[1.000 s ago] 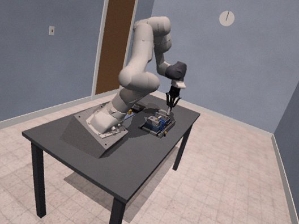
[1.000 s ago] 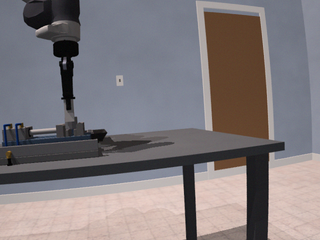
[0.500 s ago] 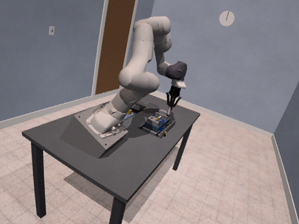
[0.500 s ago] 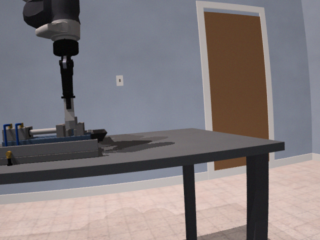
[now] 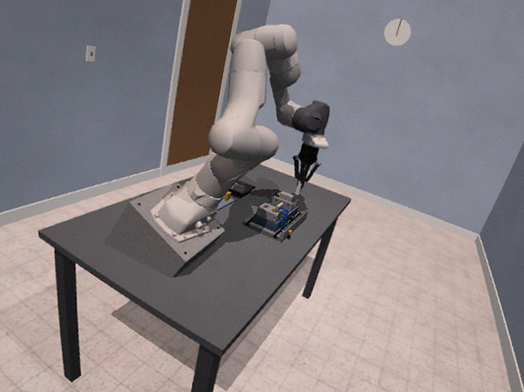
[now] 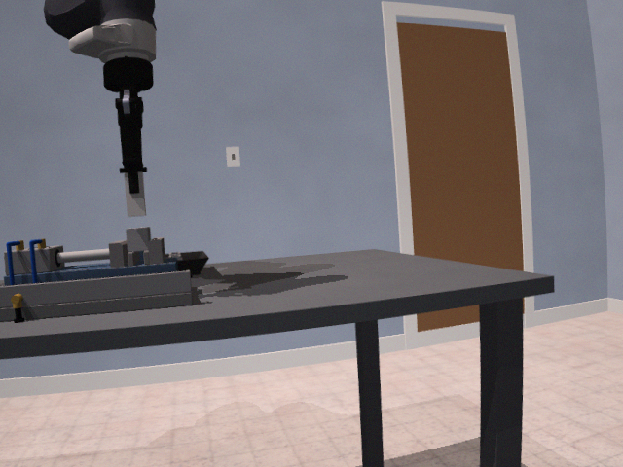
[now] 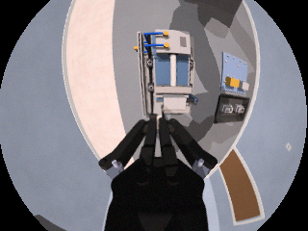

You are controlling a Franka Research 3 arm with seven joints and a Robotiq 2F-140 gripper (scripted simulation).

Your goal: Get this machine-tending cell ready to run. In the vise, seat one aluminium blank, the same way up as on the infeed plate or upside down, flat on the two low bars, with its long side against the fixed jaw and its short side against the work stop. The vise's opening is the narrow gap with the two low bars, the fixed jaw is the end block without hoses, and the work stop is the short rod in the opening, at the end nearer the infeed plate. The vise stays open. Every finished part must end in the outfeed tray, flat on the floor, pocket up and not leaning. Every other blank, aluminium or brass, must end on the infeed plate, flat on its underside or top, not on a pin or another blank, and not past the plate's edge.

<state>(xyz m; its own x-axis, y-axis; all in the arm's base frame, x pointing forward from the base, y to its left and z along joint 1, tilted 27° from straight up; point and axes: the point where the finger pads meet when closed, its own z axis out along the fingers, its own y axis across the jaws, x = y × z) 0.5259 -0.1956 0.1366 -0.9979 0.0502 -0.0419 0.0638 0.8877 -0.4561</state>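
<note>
My hand is 9 cm to the right of the work stop and 8 cm above it. The rest, counted from my hand: vise guard rail (8 cm behind, 4 cm to the right, 13 cm below); then vise (7 cm behind, 5 cm to the left, 13 cm below); then brass blank (6 cm behind, 33 cm to the left, 14 cm below).
</note>
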